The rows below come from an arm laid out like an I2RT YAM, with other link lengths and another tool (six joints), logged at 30 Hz.
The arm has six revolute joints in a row. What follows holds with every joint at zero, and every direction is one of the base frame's. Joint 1 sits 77.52 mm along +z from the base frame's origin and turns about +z. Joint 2 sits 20.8 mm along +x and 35.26 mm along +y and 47.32 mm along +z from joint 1 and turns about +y. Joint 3 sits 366.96 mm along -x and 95.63 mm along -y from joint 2 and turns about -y. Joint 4 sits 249.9 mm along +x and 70.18 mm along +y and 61.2 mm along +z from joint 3 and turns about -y. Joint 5 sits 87.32 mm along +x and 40 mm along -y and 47.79 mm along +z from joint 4 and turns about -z. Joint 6 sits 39.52 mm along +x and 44.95 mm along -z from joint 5 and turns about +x. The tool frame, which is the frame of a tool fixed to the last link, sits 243 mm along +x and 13 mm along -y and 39 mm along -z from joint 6; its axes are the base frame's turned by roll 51.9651, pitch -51.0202 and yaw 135.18 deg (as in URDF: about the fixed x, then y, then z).
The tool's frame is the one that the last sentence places.
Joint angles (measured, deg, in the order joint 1, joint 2, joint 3, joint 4, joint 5, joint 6), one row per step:
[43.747 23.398 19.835 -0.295 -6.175 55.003]
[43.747 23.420 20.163 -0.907 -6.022 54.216]
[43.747 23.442 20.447 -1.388 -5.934 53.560]
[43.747 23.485 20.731 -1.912 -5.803 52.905]
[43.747 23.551 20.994 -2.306 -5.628 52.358]
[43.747 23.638 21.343 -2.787 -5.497 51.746]
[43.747 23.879 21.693 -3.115 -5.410 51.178]
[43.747 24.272 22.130 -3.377 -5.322 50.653]
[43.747 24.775 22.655 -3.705 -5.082 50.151]
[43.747 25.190 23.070 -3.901 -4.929 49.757]
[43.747 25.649 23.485 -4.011 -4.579 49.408]
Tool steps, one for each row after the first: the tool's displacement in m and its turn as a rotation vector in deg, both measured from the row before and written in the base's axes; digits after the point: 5 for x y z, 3 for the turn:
[0.00060 -0.00109 -0.00080 -0.725 -0.387 -0.098]
[0.00036 -0.00078 -0.00038 -0.579 -0.346 -0.039]
[0.00052 -0.00091 -0.00075 -0.626 -0.300 -0.079]
[0.00078 -0.00088 -0.00023 -0.501 -0.282 -0.129]
[0.00061 -0.00081 0.00002 -0.557 -0.312 -0.078]
[0.00079 -0.00030 0.00028 -0.527 -0.276 -0.035]
[0.00111 0.00003 0.00090 -0.499 -0.244 -0.038]
[0.00186 -0.00026 0.00088 -0.557 -0.172 -0.189]
[0.00141 -0.00001 0.00101 -0.405 -0.164 -0.112]
[0.00233 -0.00043 0.00133 -0.363 -0.174 -0.311]

